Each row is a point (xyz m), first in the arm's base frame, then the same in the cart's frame.
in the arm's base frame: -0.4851 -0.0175 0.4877
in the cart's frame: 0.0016 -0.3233 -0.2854
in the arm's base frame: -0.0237 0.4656 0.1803
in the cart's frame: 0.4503 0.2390 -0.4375
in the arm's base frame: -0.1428 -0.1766 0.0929
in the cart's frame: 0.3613 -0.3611 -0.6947
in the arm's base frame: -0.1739 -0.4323 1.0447
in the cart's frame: 0.3145 -0.8594 0.1549
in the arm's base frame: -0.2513 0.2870 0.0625
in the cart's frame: 0.2339 0.0902 -0.6066
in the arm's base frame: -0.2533 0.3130 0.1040
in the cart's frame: 0.2297 0.1043 -0.5598
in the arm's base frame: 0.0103 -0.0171 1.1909
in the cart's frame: 0.4766 -0.4914 0.4117
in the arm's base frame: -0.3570 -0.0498 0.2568
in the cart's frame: 0.1373 -0.2893 -0.5116
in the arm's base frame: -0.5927 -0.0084 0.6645
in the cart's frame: -0.1112 -0.3648 -0.1166
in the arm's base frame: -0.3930 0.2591 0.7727
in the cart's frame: 0.0738 -0.1286 0.0655
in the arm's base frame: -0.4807 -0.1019 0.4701
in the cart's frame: 0.0101 -0.3999 -0.3243
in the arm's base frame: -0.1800 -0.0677 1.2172
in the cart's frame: 0.2880 -0.5536 0.4166
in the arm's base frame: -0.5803 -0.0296 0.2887
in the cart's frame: -0.0874 -0.2858 -0.4841
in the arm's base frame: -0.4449 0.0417 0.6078
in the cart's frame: 0.0358 -0.2965 -0.1525
